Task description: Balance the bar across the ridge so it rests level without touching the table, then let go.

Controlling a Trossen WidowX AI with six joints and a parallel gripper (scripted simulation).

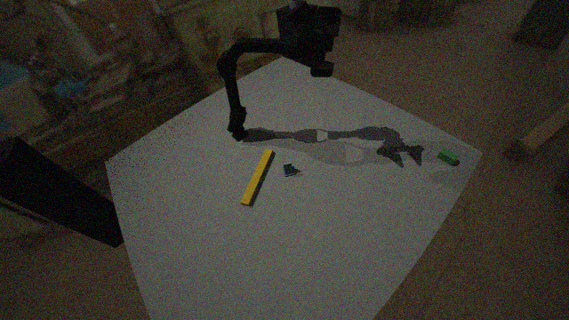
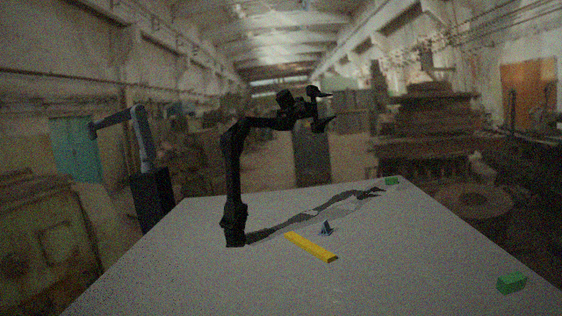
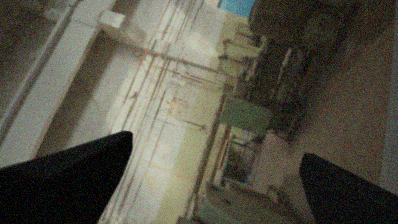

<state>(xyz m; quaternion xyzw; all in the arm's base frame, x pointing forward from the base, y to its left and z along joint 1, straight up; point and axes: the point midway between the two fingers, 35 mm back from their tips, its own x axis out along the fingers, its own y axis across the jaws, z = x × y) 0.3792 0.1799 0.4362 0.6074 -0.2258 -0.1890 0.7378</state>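
My gripper tip is now 430 mm above the yellow bar, 240 mm to the left of it and 150 mm past it.
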